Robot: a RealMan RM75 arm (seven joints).
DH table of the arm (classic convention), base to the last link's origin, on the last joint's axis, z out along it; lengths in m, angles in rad. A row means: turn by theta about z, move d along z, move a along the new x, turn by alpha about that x. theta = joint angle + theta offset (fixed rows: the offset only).
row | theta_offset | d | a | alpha
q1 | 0 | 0.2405 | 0 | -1.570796
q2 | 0 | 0 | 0 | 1.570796
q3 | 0 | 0.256 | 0 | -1.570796
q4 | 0 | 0 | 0 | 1.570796
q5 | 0 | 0.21 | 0 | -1.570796
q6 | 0 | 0 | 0 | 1.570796
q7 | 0 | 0.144 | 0 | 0
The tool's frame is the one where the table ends.
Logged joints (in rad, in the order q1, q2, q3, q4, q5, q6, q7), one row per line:
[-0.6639 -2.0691 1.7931 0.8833 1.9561 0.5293 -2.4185]
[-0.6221 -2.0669 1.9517 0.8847 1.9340 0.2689 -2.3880]
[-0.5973 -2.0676 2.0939 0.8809 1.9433 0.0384 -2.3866]
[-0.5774 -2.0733 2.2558 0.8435 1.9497 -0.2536 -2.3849]
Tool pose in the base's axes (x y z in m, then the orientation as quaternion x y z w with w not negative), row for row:
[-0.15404 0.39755 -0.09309 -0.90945 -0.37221 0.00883 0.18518]
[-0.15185 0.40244 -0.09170 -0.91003 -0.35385 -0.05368 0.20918]
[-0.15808 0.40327 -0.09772 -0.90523 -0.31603 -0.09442 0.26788]
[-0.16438 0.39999 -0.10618 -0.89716 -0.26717 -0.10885 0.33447]
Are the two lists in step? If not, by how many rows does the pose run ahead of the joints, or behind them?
The pose runs 2 rows behind the joints: the pose in row i belongs to the joints in row i - 2.
